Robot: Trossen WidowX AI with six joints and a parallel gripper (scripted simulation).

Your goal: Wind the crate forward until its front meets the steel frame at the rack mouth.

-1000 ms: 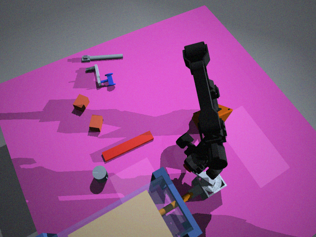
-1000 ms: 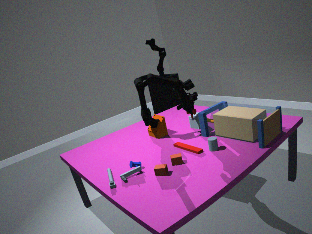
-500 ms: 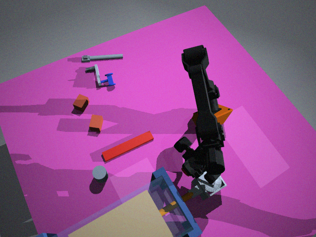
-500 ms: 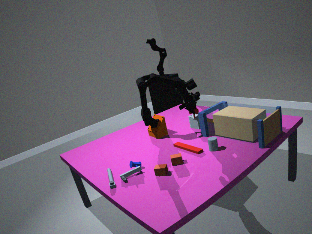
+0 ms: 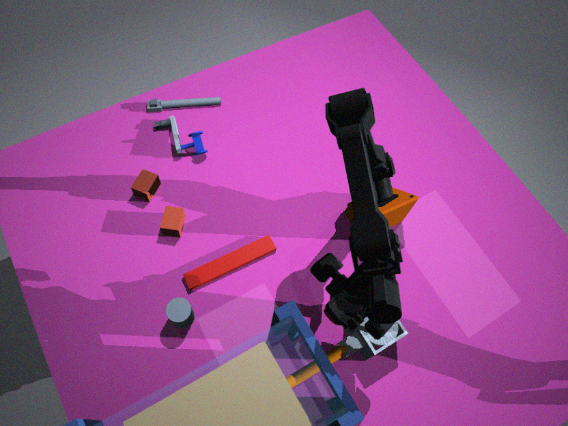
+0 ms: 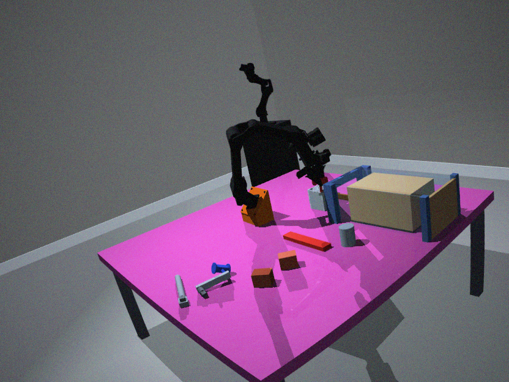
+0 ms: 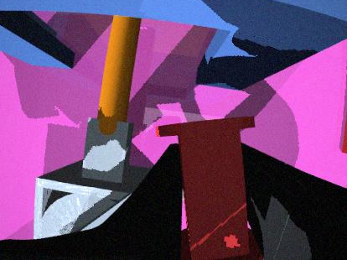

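The winch handle is 4 cm behind my gripper tip, 3 cm to the left of it and 3 cm below it. The rest, counted from my gripper tip: red knob: 2 cm behind; blue steel frame: 8 cm ahead, 6 cm to the left, 3 cm below; grey winch: 10 cm below, 10 cm behind, 7 cm to the left.
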